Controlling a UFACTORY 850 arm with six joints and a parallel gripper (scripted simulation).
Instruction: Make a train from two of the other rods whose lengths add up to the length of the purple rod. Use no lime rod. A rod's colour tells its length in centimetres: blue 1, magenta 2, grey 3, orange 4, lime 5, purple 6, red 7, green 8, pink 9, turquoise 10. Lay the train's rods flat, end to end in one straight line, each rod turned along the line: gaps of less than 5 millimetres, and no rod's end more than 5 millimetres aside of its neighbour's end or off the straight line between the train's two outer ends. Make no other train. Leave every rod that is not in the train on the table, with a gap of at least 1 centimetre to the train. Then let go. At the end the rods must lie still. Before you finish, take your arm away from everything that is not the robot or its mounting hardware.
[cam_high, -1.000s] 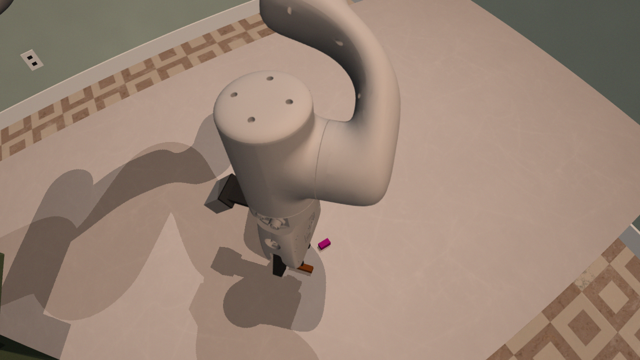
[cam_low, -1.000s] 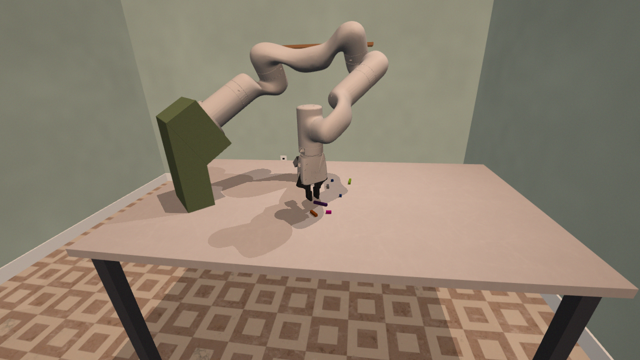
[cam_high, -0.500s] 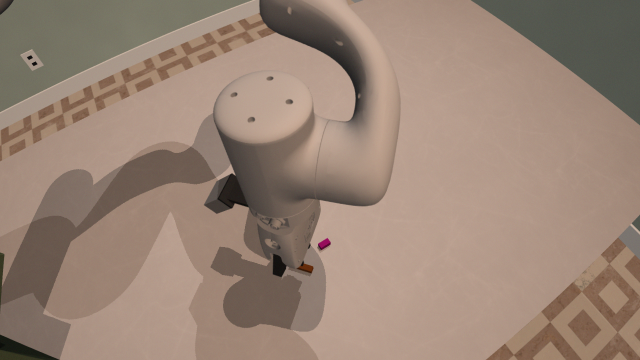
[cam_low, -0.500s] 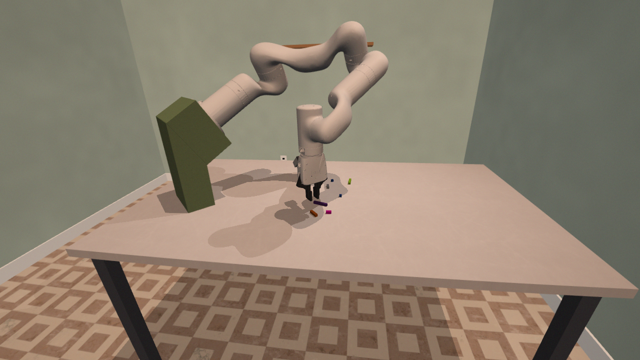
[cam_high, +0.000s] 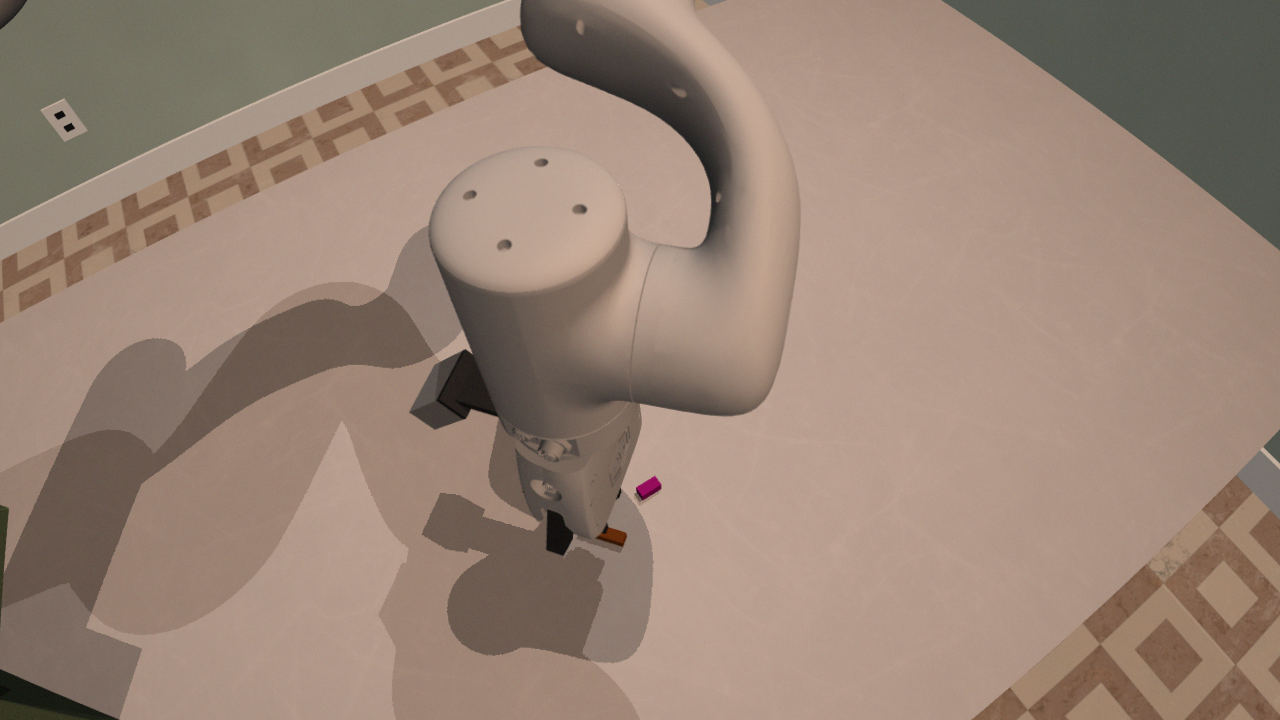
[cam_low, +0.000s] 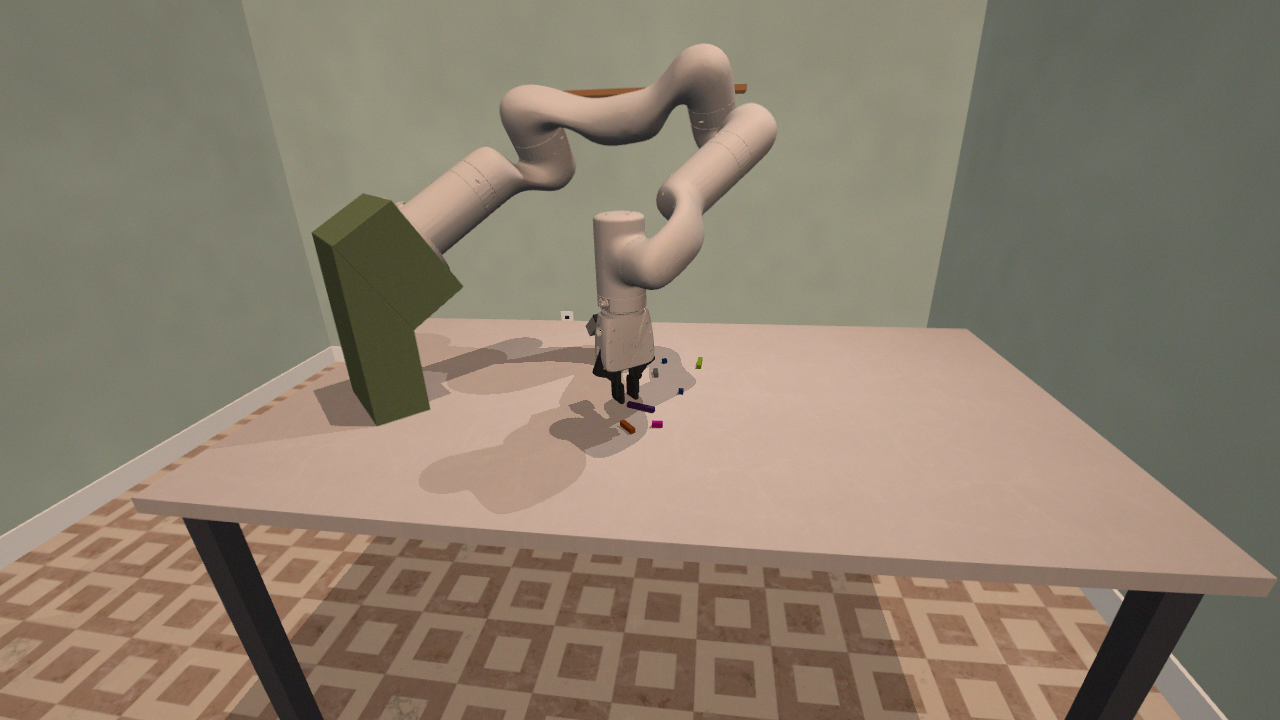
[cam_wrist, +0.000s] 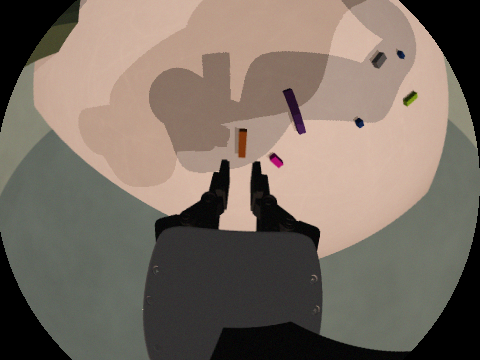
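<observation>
The orange rod lies 80 mm below my hand. Round my hand: magenta rod (80 mm below, 50 mm ahead, 30 mm to the left); grey rod (250 mm to the left, 80 mm below, 50 mm behind); purple rod (80 mm to the left, 80 mm below, 10 mm behind).
</observation>
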